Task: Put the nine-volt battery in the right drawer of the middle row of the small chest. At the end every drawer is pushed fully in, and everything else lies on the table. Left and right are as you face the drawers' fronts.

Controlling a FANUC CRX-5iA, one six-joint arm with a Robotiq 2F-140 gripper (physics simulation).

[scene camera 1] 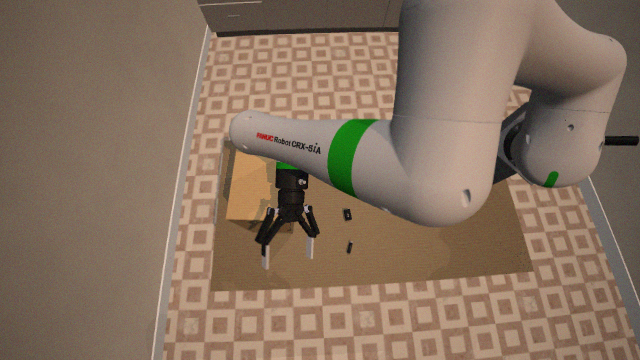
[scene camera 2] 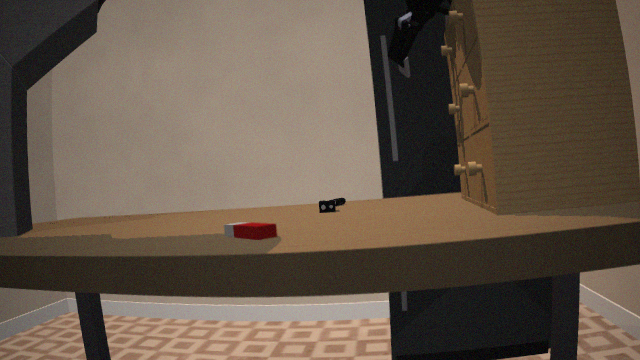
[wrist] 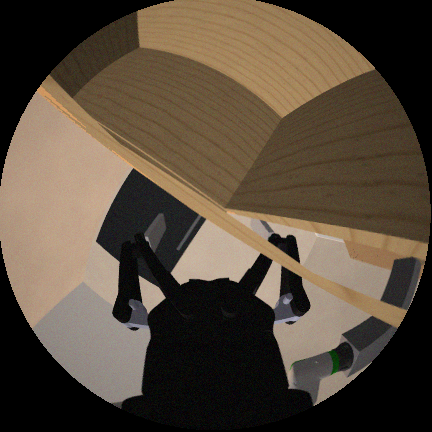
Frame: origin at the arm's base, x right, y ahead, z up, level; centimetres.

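Seen in the pictures: gripper, fingertip midpoint: [scene camera 1: 288,262] [scene camera 2: 428,54] [wrist: 207,219].
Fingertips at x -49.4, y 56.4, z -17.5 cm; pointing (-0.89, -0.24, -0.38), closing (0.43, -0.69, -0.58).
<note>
Offsets run from my fingertips to a thing's top centre. "pt": to the spot under its first point. Level surfaces: height alone.
The nine-volt battery @[dy -14.3, dx +25.7, dz -29.2 cm] [scene camera 1: 347,214] [scene camera 2: 327,206], a small black block, lies on the table @[dz -31.0 cm] [scene camera 1: 400,250] [scene camera 2: 150,247], its two terminals facing scene camera 2. The small wooden chest @[dy +19.1, dx +23.9, dz +0.1 cm] [scene camera 1: 247,185] [scene camera 2: 560,110] stands at the table's end. The right middle drawer's knob @[pt dy +12.1, dx +35.2, dz -15.8 cm] [scene camera 2: 466,90] shows; the drawer fronts visible in scene camera 2 look pushed in, while the chest's top is cut off there. My gripper [scene camera 1: 288,255] [wrist: 207,219] is wide open and empty, high beside the chest and away from the battery. In the wrist view, close wooden panels form a hollow corner; I cannot tell which part they are.
A small black cylinder @[dy -19.0, dx +12.6, dz -29.5 cm] [scene camera 1: 349,247] [scene camera 2: 340,201] lies near the battery. A red and white block @[dy -8.2, dx +54.7, dz -29.7 cm] [scene camera 2: 255,230] lies near the table edge closest to scene camera 2. The arm [scene camera 1: 440,165] reaches over the table and hides part of it in scene camera 1.
</note>
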